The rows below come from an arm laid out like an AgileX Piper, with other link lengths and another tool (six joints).
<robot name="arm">
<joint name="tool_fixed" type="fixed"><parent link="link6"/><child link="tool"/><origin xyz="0.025 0.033 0.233" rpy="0 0.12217 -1.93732"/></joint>
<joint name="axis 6" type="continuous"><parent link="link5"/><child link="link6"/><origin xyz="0 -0.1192 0" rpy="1.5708 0 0"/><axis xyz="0 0 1"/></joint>
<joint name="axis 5" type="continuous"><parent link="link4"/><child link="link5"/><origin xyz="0 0 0" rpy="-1.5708 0 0"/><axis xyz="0 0 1"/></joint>
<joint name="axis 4" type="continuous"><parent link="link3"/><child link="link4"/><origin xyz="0.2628 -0.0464 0" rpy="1.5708 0 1.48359"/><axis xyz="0 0 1"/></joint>
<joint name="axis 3" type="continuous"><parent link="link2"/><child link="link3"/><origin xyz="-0.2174 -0.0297 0"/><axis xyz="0 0 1"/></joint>
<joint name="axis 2" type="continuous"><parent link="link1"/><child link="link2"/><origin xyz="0 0 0" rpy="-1.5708 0 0"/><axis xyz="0 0 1"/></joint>
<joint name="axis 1" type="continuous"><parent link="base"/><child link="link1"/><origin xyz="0 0 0.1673"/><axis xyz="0 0 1"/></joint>
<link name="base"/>
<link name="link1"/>
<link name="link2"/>
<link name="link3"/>
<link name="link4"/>
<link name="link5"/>
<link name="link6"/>
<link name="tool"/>
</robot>
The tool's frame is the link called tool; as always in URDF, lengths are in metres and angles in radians. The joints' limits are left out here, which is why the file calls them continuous.
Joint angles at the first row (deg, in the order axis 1, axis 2, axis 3, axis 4, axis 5, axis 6):
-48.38 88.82 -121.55 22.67 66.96 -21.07
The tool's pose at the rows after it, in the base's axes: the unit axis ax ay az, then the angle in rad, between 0 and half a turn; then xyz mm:
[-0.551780 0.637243 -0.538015 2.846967 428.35 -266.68 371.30]
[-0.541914 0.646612 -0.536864 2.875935 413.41 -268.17 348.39]
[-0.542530 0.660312 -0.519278 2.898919 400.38 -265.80 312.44]
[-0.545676 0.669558 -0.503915 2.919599 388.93 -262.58 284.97]
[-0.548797 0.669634 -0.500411 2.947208 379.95 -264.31 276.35]
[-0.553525 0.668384 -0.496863 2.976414 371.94 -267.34 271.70]
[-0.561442 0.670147 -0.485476 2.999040 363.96 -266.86 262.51]
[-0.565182 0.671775 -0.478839 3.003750 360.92 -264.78 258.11]
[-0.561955 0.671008 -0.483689 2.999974 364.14 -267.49 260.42]
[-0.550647 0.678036 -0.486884 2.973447 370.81 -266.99 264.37]
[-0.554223 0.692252 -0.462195 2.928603 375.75 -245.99 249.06]
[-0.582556 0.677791 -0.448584 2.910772 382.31 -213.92 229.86]
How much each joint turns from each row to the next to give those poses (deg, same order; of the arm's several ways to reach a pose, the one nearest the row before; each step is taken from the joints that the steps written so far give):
0.00 -6.80 12.33 -0.43 -5.35 -1.34
0.00 -6.65 11.40 -1.51 -4.64 -0.14
0.00 -4.38 9.32 -1.10 -2.60 -0.09
0.00 -2.88 6.09 -1.07 -1.16 -0.01
0.00 -1.31 1.80 -1.59 0.00 0.01
0.00 -0.39 0.14 -1.73 0.76 0.00
0.00 0.00 0.00 -1.33 1.55 -0.04
0.00 0.00 0.00 -0.29 0.89 0.00
0.00 0.25 0.04 0.24 -0.94 0.00
0.00 0.25 0.10 1.05 -1.01 1.23
1.08 -0.27 1.69 1.46 1.35 1.73
4.28 -2.44 4.57 -0.84 -0.78 0.12

